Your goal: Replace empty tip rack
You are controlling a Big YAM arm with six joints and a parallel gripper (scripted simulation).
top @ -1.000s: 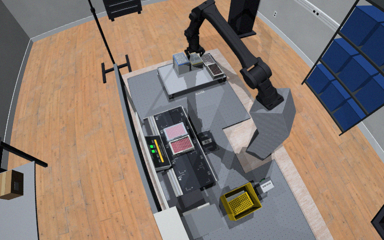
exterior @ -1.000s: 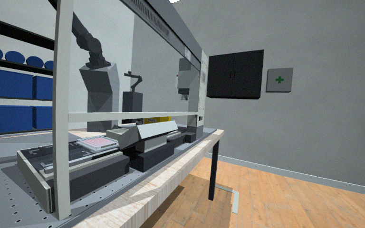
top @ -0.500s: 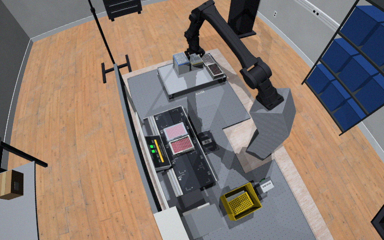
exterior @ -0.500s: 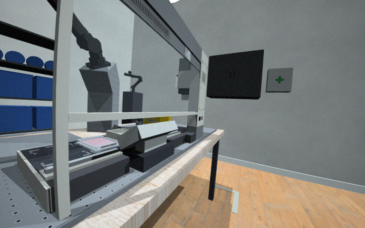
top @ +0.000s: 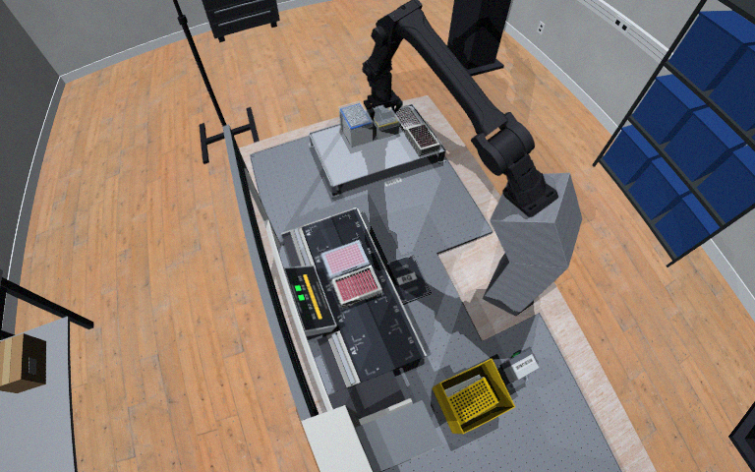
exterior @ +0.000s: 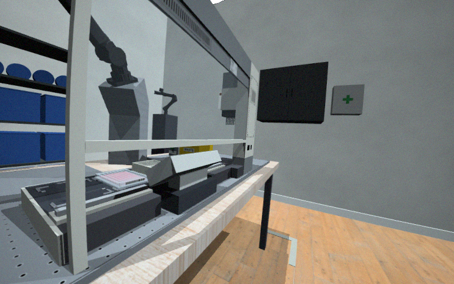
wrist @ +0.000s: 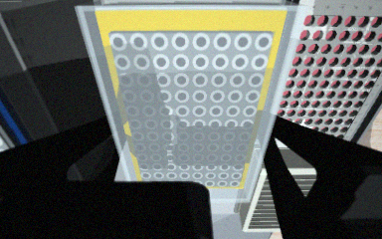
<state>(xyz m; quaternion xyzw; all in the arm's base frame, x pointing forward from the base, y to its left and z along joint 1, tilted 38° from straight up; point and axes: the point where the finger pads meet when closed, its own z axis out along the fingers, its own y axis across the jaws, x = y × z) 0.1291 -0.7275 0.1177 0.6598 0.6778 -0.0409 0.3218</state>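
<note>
My hand is 60 mm short of the shelf unit, 60 mm to the right of it and 60 mm above it. The rest, counted from my hand: shelf label: 70 mm ahead, 220 mm to the left, 120 mm below; then clear tip-rack cover: 10 mm above; then pink plate: 370 mm ahead, 450 mm to the left, 70 mm below.
</note>
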